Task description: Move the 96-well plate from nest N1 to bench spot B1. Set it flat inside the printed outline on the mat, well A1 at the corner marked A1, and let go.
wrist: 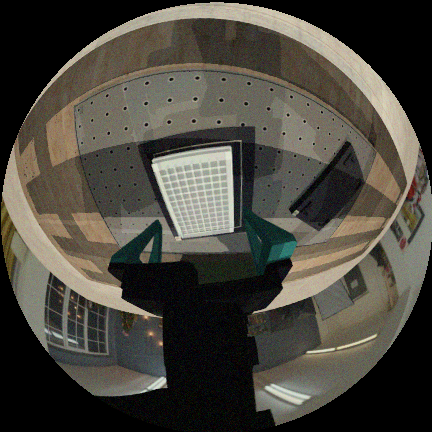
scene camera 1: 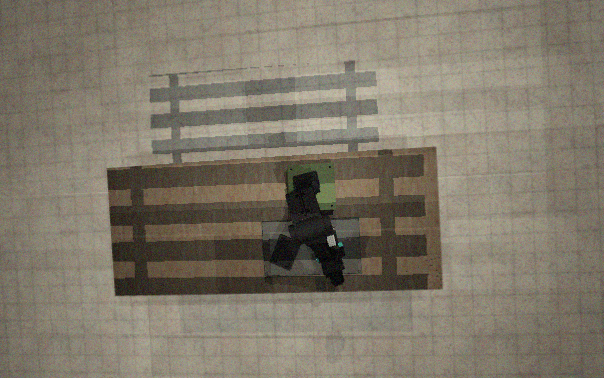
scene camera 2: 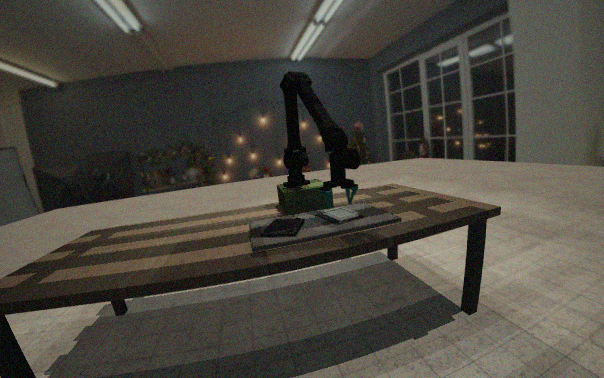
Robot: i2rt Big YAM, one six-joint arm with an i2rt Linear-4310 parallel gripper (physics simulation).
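Frame: origin at the arm's base, x back, y right, z up, level; centimetres.
Where they show: gripper, fingertip midpoint: (wrist: 199,216) (scene camera 2: 339,206); arm's base at its link origin: (scene camera 1: 306,181) (scene camera 2: 296,184).
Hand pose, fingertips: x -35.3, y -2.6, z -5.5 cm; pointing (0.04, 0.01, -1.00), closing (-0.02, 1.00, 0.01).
Things, the pixels of their top centre, and the offset from my fingertips. Level surfaces: height alone.
- white 96-well plate at its top centre: (wrist: 198,203) (scene camera 2: 340,211) (scene camera 1: 328,246) dx +0.0, dy +0.0, dz -2.3 cm
- dark mat at its surface level: dz -3.8 cm
- small pale mark at its top centre: (wrist: 177,238) dx +8.0, dy -5.1, dz -3.8 cm
- dark nest N1 at its top centre: (wrist: 337,196) (scene camera 2: 283,223) (scene camera 1: 284,252) dx +1.5, dy +23.3, dz -2.2 cm
- grey perforated board at its top centre: (wrist: 266,192) (scene camera 2: 319,220) (scene camera 1: 311,247) dx +0.9, dy +9.1, dz -3.9 cm
- wooden table at its surface level: dz -5.2 cm
The white 96-well plate (scene camera 1: 331,241) (scene camera 2: 341,215) (wrist: 197,195) lies on the dark mat (wrist: 248,175) and looks flat. In the wrist view, thin outline lines show beyond its far and right edges; its left outline line is hidden. A small pale mark (wrist: 178,238) shows at the plate's near left corner; the A1 lettering cannot be read. My gripper (scene camera 1: 329,252) (scene camera 2: 341,202) (wrist: 199,216) is open and empty, with its teal fingers above the plate's near end and apart from it. The dark nest N1 (scene camera 1: 285,252) (scene camera 2: 282,227) (wrist: 330,192) holds no plate.
The mat and nest stand on a grey perforated board (scene camera 1: 352,230) (scene camera 2: 380,220) (wrist: 195,112). The arm's green base box (scene camera 1: 327,192) (scene camera 2: 305,198) is behind the board. The wooden table (scene camera 1: 432,215) (scene camera 2: 465,207) carries strong striped shadows.
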